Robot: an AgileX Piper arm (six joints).
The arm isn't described. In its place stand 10 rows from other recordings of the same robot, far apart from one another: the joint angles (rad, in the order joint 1, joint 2, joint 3, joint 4, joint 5, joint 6), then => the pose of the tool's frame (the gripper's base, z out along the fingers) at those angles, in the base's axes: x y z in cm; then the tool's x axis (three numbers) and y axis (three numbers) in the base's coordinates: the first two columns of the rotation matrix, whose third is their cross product.
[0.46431 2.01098 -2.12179 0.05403 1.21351 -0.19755] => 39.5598 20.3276 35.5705 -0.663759 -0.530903 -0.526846 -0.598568 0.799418 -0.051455
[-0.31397 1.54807 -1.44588 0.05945 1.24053 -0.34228] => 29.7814 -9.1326 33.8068 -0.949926 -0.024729 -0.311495 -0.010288 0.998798 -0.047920
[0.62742 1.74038 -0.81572 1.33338 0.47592 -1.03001] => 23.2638 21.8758 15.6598 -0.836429 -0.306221 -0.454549 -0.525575 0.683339 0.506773
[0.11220 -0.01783 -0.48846 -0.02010 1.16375 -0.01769] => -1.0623 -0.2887 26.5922 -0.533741 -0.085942 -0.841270 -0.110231 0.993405 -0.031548
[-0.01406 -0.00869 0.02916 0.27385 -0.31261 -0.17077] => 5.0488 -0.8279 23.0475 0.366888 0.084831 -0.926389 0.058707 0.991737 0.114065
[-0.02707 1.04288 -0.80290 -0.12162 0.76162 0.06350] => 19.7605 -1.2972 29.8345 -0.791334 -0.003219 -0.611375 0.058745 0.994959 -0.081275
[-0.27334 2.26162 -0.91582 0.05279 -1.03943 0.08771] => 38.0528 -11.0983 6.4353 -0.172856 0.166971 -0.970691 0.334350 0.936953 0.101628
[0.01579 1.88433 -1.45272 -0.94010 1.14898 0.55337] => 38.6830 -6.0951 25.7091 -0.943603 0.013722 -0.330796 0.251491 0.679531 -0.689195
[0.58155 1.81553 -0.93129 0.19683 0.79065 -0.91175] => 24.0563 17.3281 13.3521 -0.219440 -0.971289 -0.091889 -0.972151 0.209744 0.104544
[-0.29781 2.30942 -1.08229 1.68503 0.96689 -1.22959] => 37.8158 -3.8229 4.3771 -0.817449 0.560741 -0.131710 0.176842 0.461940 0.869102
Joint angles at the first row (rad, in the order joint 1, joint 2, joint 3, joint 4, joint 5, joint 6):
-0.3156, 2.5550, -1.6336, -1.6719, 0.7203, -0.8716
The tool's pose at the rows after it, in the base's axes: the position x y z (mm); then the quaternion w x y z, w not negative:
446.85 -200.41 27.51 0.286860 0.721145 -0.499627 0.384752
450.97 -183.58 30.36 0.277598 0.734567 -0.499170 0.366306
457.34 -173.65 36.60 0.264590 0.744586 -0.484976 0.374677
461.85 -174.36 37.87 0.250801 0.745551 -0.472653 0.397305
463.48 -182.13 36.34 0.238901 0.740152 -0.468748 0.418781
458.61 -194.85 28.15 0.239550 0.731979 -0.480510 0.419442
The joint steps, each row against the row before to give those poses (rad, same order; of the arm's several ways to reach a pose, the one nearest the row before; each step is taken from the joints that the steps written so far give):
0.0219, -0.0010, 0.0000, 0.1034, 0.0362, -0.0881
0.0347, -0.0143, 0.0000, 0.0935, -0.0032, -0.0760
0.0201, -0.0144, 0.0000, -0.0034, -0.0225, -0.0123
-0.0034, 0.0013, 0.0001, -0.0798, -0.0331, 0.0623
-0.0188, 0.0092, -0.0021, -0.0933, -0.0280, 0.0861
-0.0285, 0.0201, -0.0029, -0.0339, -0.0050, 0.0468

